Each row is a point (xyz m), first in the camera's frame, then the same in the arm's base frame.
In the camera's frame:
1: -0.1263 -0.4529 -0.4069
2: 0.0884 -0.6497 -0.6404
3: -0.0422 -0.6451 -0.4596
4: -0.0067 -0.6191 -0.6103
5: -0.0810 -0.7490 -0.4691
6: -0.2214 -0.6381 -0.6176
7: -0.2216 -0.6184 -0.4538
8: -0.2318 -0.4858 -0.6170
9: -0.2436 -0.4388 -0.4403
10: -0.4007 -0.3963 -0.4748
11: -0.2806 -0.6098 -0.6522
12: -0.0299 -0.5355 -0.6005
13: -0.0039 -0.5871 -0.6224
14: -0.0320 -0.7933 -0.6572
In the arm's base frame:
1: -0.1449 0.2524 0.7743
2: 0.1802 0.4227 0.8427
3: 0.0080 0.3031 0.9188
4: 0.1275 0.3350 0.8222
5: 0.0642 0.2483 0.9977
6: 0.1175 0.1198 0.8113
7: -0.0322 0.1305 0.8798
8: 0.0383 0.1332 0.6815
9: -0.1377 0.1372 0.7324
10: -0.1489 -0.0129 0.6614
11: 0.1254 0.0642 0.7629
12: 0.0738 0.3255 0.7540
13: 0.1219 0.3421 0.7891
14: 0.2530 0.2808 0.9426

